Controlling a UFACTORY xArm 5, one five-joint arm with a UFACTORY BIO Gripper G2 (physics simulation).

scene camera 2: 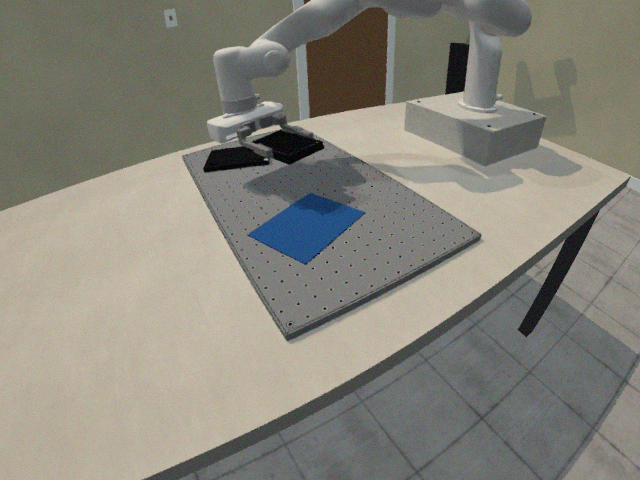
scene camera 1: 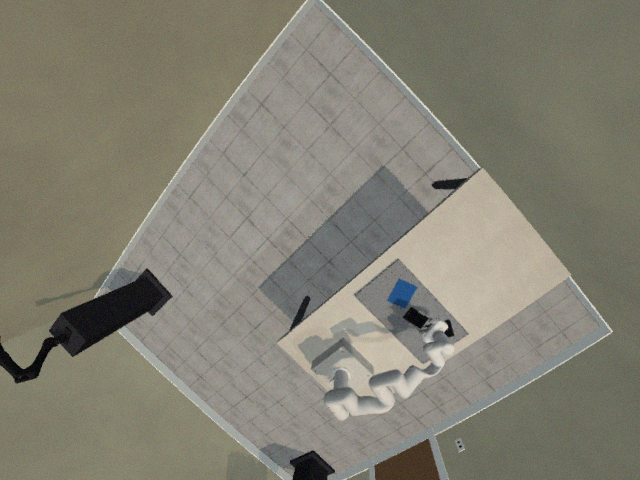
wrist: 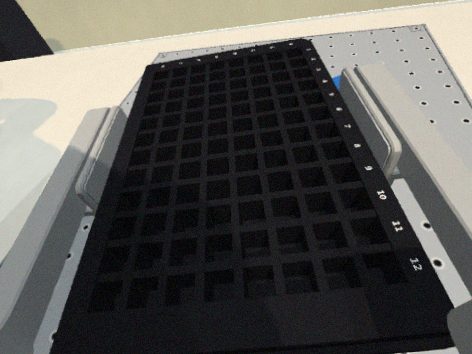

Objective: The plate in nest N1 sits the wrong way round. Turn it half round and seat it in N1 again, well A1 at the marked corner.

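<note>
The black plate (scene camera 1: pixel 415 317) (scene camera 2: pixel 287 143) (wrist: pixel 232 165) is held roughly level above the grey perforated board, with its shadow on the board. My gripper (scene camera 1: pixel 420 321) (scene camera 2: pixel 291 146) (wrist: pixel 236 136) is shut on the plate's two long sides. In the wrist view the numbers run down the right edge, 1 far and 12 near, with small letters along the far edge. A black nest, taken as N1 (scene camera 1: pixel 449 328) (scene camera 2: pixel 231 159), sits on the board beside the held plate, partly behind the gripper in scene camera 2. Its marked corner cannot be made out.
A flat blue sheet (scene camera 1: pixel 402 292) (scene camera 2: pixel 307 227) (wrist: pixel 337 82) lies on the perforated board (scene camera 1: pixel 378 287) (scene camera 2: pixel 356 268) (wrist: pixel 410 50). The arm's grey base block (scene camera 1: pixel 338 356) (scene camera 2: pixel 454 131) stands on the cream table (scene camera 1: pixel 480 242) (scene camera 2: pixel 129 310) beyond the board. The board's edge is slightly raised above the table.
</note>
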